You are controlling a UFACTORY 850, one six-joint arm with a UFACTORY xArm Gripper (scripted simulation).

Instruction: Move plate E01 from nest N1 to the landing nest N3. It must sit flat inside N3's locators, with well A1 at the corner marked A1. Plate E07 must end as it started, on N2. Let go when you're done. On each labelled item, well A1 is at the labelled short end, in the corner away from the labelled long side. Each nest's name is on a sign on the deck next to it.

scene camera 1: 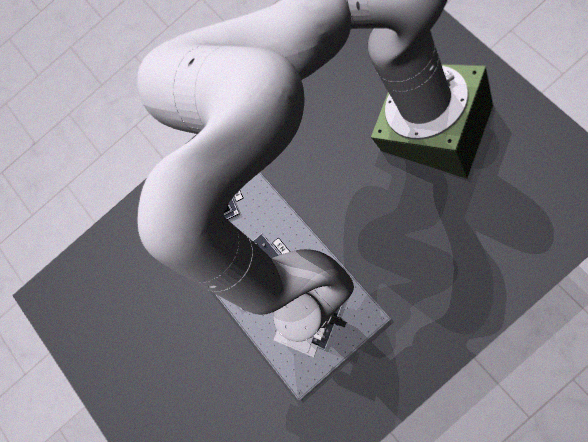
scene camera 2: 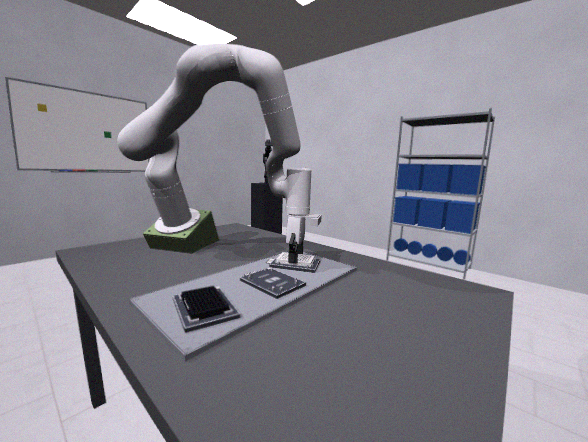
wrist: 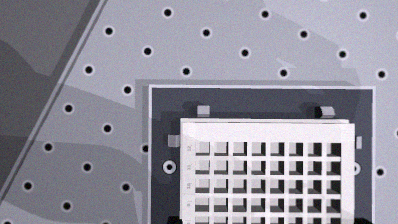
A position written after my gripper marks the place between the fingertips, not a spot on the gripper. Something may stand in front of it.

In view: my gripper (scene camera 2: pixel 295 259), a white well plate E01 (wrist: pixel 225 163), a black plate E07 (scene camera 2: pixel 206 302) and a dark nest N1 (wrist: pixel 169 105).
The wrist view misses the black plate E07: it is out of frame.
